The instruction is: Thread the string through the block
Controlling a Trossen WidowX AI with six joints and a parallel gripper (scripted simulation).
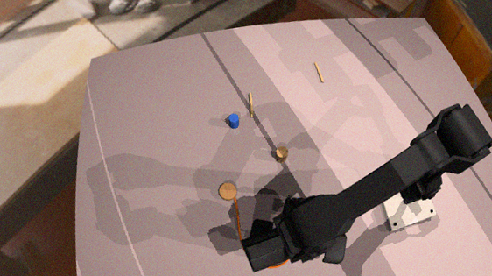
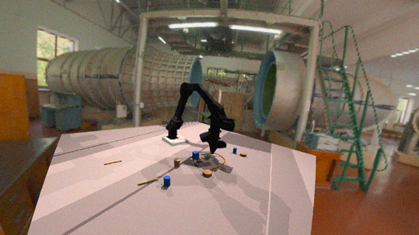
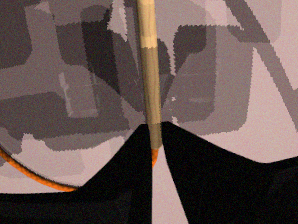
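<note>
The blue cube is 9 cm to the right of my gripper tip and 4 cm behind it. Round my gripper tip: round wooden button 16 cm to the right, 11 cm ahead, 1 cm below; short wooden cylinder 22 cm to the right, 3 cm behind; thin wooden stick 1 cm to the right, 1 cm behind.
</note>
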